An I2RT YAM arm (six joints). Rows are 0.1 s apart.
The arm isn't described. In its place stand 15 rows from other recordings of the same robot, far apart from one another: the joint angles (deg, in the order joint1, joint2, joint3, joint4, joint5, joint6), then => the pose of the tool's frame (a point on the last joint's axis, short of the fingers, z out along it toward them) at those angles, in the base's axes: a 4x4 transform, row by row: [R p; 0 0 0 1], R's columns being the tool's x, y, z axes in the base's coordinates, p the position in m.
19.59 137.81 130.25 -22.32 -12.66 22.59 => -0.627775 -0.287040 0.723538 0.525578; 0.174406 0.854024 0.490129 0.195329; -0.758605 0.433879 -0.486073 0.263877; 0 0 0 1
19.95 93.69 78.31 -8.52 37.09 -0.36 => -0.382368 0.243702 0.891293 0.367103; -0.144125 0.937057 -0.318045 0.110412; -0.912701 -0.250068 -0.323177 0.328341; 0 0 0 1
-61.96 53.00 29.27 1.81 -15.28 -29.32 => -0.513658 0.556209 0.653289 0.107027; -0.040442 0.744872 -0.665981 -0.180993; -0.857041 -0.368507 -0.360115 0.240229; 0 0 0 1
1.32 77.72 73.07 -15.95 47.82 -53.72 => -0.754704 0.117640 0.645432 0.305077; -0.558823 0.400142 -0.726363 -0.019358; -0.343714 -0.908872 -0.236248 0.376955; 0 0 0 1
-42.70 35.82 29.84 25.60 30.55 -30.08 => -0.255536 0.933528 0.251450 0.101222; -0.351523 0.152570 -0.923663 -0.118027; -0.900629 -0.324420 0.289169 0.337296; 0 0 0 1
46.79 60.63 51.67 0.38 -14.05 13.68 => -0.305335 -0.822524 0.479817 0.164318; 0.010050 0.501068 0.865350 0.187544; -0.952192 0.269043 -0.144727 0.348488; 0 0 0 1
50.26 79.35 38.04 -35.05 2.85 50.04 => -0.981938 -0.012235 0.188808 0.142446; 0.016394 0.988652 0.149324 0.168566; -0.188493 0.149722 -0.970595 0.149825; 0 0 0 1
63.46 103.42 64.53 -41.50 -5.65 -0.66 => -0.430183 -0.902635 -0.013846 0.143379; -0.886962 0.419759 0.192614 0.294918; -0.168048 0.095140 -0.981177 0.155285; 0 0 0 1
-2.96 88.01 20.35 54.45 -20.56 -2.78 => -0.213732 -0.303813 0.928448 0.264239; -0.034421 0.952162 0.303649 -0.001144; -0.976286 0.032942 -0.213965 0.149010; 0 0 0 1
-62.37 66.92 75.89 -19.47 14.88 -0.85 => -0.098944 0.971987 0.213192 0.110505; 0.158105 0.226878 -0.961004 -0.230820; -0.982452 -0.061378 -0.176124 0.434081; 0 0 0 1
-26.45 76.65 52.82 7.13 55.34 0.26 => -0.252928 0.959848 0.121326 0.253465; 0.128712 0.157672 -0.979067 -0.158803; -0.958885 -0.232017 -0.163423 0.299184; 0 0 0 1
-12.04 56.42 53.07 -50.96 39.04 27.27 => -0.467141 0.827390 0.311776 0.172704; 0.463514 0.529439 -0.710528 -0.059763; -0.752950 -0.187404 -0.630830 0.296466; 0 0 0 1
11.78 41.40 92.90 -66.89 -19.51 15.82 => -0.388351 -0.417593 0.821462 0.028143; 0.181503 0.839304 0.512470 0.018015; -0.903460 0.348115 -0.250150 0.488633; 0 0 0 1
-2.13 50.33 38.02 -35.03 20.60 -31.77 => -0.768535 -0.154784 0.620802 0.175770; -0.464602 0.802115 -0.375174 -0.019071; -0.439884 -0.576761 -0.688367 0.244174; 0 0 0 1
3.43 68.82 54.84 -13.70 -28.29 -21.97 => -0.253581 -0.610857 0.750033 0.268652; -0.345226 0.781467 0.519739 0.033005; -0.903612 -0.127135 -0.409049 0.309766; 0 0 0 1
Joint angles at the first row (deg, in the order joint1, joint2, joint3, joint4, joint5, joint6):
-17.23, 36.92, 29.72, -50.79, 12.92, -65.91
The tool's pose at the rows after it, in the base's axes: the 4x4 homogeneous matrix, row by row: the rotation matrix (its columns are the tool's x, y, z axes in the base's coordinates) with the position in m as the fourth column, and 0 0 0 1 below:
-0.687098 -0.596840 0.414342 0.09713; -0.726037 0.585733 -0.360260 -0.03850; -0.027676 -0.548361 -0.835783 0.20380; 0 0 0 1
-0.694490 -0.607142 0.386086 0.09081; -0.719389 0.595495 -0.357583 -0.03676; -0.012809 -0.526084 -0.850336 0.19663; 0 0 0 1
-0.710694 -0.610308 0.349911 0.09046; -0.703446 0.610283 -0.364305 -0.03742; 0.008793 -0.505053 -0.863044 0.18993; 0 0 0 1
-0.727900 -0.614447 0.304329 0.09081; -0.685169 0.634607 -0.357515 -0.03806; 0.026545 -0.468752 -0.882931 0.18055; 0 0 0 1
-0.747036 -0.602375 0.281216 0.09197; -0.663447 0.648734 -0.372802 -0.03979; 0.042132 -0.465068 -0.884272 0.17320; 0 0 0 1
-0.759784 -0.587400 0.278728 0.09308; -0.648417 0.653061 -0.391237 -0.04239; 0.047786 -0.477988 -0.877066 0.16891; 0 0 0 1
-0.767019 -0.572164 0.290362 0.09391; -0.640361 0.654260 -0.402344 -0.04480; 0.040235 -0.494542 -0.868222 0.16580; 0 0 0 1
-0.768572 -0.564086 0.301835 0.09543; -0.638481 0.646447 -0.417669 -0.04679; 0.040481 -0.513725 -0.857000 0.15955; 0 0 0 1
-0.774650 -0.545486 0.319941 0.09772; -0.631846 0.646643 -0.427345 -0.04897; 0.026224 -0.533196 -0.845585 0.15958; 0 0 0 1
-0.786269 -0.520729 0.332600 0.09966; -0.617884 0.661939 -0.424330 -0.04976; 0.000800 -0.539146 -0.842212 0.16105; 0 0 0 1
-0.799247 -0.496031 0.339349 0.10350; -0.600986 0.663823 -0.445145 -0.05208; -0.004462 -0.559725 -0.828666 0.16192; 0 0 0 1
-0.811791 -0.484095 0.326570 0.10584; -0.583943 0.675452 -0.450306 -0.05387; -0.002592 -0.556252 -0.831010 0.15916; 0 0 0 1
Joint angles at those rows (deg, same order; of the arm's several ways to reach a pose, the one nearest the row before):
-17.31, 33.14, 28.31, -54.13, 12.75, -66.97
-17.32, 31.73, 26.90, -55.98, 13.09, -66.54
-17.40, 32.60, 25.84, -56.07, 14.06, -65.66
-17.58, 34.27, 24.44, -55.90, 14.41, -64.34
-17.93, 35.33, 23.03, -54.32, 15.55, -63.37
-18.89, 35.68, 21.98, -52.30, 16.25, -63.55
-20.04, 35.51, 21.01, -50.19, 16.17, -64.16
-20.65, 35.60, 19.34, -47.12, 16.52, -64.95
-21.36, 35.77, 19.07, -45.09, 16.35, -65.13
-21.53, 36.12, 19.33, -44.30, 15.82, -63.81
-21.62, 37.18, 19.42, -42.19, 16.79, -63.02
-21.88, 38.75, 19.16, -40.87, 17.23, -62.14

